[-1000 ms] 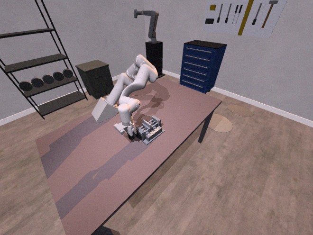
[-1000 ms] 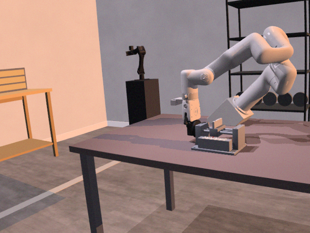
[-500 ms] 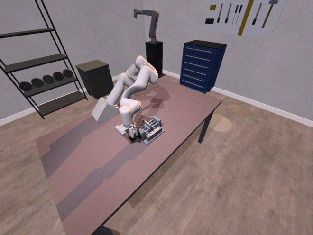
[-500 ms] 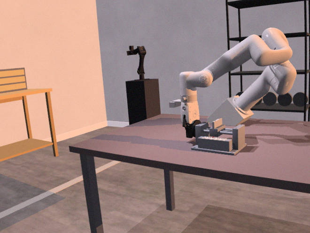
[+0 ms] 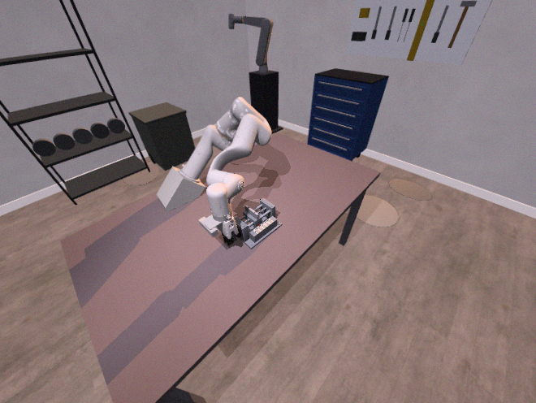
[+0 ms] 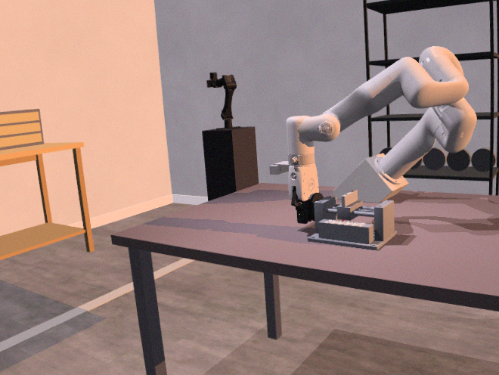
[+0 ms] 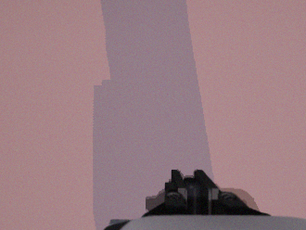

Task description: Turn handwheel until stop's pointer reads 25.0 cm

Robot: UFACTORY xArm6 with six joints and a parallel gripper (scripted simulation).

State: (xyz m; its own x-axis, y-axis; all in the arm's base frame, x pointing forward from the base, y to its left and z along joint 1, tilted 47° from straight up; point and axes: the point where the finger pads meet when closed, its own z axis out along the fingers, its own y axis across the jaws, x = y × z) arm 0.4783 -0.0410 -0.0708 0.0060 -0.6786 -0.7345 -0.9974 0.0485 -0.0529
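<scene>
Now: the black handwheel 20 mm to the left of my hand and 10 mm above it. The rest, counted from my hand: sliding stop block (140 mm to the left, 40 mm above, 10 mm ahead).
</scene>
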